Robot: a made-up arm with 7 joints.
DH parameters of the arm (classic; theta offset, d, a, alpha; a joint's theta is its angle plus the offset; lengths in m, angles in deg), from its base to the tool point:
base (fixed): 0 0 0 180
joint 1: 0 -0.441 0 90
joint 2: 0 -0.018 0 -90
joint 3: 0 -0.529 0 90
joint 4: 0 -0.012 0 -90
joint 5: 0 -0.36 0 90
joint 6: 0 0 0 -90
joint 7: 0 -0.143 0 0
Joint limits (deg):
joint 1: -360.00..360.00
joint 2: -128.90..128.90
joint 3: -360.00..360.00
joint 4: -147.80..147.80
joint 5: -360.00..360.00
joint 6: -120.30..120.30
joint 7: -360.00..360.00
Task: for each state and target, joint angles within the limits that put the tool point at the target. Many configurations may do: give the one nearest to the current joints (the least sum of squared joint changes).
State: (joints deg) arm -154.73 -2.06 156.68 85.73 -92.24 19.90 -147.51
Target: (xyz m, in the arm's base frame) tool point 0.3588 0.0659 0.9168
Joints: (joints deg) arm -155.50 17.17 160.91 109.25 -89.72 21.67 -147.51
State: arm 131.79 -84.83 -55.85 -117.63 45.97 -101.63 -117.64
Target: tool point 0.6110 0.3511 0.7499
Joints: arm 165.99 -40.56 -48.48 -57.87 66.80 -88.00 -117.64
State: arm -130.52 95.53 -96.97 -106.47 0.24 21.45 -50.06
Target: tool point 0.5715 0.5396 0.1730
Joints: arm -81.62 106.53 -98.33 -79.95 0.57 22.07 -50.06
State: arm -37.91 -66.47 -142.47 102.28 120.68 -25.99 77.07
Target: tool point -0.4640 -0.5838 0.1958
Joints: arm -60.80 -71.68 -158.71 76.05 117.10 -23.93 77.07
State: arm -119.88 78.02 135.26 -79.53 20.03 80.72 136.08
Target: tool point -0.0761 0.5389 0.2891
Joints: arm -79.01 68.82 156.71 -125.95 15.43 87.11 136.08
